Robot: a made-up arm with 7 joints.
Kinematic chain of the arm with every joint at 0, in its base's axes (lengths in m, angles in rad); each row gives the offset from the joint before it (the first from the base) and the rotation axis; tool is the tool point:
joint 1: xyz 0 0 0 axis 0 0.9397 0.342
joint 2: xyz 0 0 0 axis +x
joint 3: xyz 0 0 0 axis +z
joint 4: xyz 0.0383 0 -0.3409 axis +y
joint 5: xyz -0.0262 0 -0.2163 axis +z
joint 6: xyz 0 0 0 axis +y
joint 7: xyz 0 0 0 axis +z
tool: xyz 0 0 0
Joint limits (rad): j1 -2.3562..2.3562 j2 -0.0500..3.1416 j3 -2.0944..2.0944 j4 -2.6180..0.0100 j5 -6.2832..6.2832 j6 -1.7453..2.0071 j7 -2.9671..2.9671
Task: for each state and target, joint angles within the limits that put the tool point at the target. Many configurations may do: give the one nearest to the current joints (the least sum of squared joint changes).
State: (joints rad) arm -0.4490 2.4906 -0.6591 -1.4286 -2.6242 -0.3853 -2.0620
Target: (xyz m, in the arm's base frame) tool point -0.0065 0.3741 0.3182
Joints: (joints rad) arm -0.7595 2.6431 -1.0735 -1.2692 -2.6242 -0.3853 -2.0620
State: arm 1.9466 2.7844 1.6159 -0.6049 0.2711 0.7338 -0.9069
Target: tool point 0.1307 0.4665 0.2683
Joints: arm 1.3695 1.9809 2.0863 -0.5600 0.2711 0.7338 -0.9069
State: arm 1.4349 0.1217 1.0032 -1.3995 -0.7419 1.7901 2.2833
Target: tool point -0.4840 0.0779 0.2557
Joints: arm 2.0825 0.4161 1.1852 -0.5798 -0.7419 1.7901 2.2833
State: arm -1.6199 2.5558 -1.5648 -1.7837 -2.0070 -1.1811 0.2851
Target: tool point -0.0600 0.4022 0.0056
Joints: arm -1.7248 2.7416 -2.0678 -1.8016 -2.0070 -1.1811 0.2851
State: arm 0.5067 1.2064 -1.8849 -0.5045 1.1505 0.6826 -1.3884
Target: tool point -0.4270 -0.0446 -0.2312
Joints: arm 0.9328 0.5733 -1.9655 -1.2959 1.1505 0.6826 -1.3884
